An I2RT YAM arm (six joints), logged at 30 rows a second.
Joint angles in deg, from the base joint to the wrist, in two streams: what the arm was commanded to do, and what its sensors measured. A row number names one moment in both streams.
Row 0, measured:
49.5 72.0 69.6 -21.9 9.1 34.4
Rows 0 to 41, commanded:
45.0 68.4 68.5 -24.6 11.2 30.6
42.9 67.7 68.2 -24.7 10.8 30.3
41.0 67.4 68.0 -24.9 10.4 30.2
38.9 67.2 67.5 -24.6 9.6 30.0
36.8 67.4 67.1 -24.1 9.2 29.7
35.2 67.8 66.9 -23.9 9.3 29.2
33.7 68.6 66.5 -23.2 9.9 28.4
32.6 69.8 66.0 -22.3 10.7 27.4
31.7 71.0 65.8 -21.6 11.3 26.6
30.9 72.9 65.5 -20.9 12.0 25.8
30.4 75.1 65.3 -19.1 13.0 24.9
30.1 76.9 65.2 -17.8 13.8 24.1
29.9 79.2 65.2 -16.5 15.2 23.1
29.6 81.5 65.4 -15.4 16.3 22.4
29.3 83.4 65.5 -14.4 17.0 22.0
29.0 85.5 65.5 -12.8 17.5 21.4
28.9 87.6 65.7 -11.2 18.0 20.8
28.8 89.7 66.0 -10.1 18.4 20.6
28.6 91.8 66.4 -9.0 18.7 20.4
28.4 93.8 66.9 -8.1 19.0 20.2
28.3 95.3 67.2 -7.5 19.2 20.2
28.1 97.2 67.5 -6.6 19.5 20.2
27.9 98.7 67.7 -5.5 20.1 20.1
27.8 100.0 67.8 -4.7 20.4 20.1
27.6 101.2 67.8 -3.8 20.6 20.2
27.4 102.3 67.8 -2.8 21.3 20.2
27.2 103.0 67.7 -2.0 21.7 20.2
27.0 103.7 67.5 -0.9 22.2 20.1
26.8 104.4 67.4 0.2 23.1 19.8
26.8 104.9 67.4 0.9 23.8 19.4
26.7 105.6 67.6 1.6 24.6 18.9
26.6 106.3 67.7 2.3 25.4 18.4
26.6 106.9 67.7 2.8 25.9 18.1
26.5 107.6 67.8 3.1 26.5 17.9
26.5 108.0 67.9 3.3 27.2 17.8
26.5 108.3 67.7 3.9 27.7 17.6
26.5 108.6 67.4 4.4 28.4 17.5
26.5 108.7 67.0 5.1 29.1 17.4
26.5 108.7 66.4 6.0 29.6 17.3
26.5 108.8 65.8 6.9 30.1 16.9
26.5 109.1 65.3 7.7 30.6 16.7
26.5 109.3 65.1 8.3 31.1 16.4
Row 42, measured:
26.8 108.7 66.0 4.3 27.3 17.8
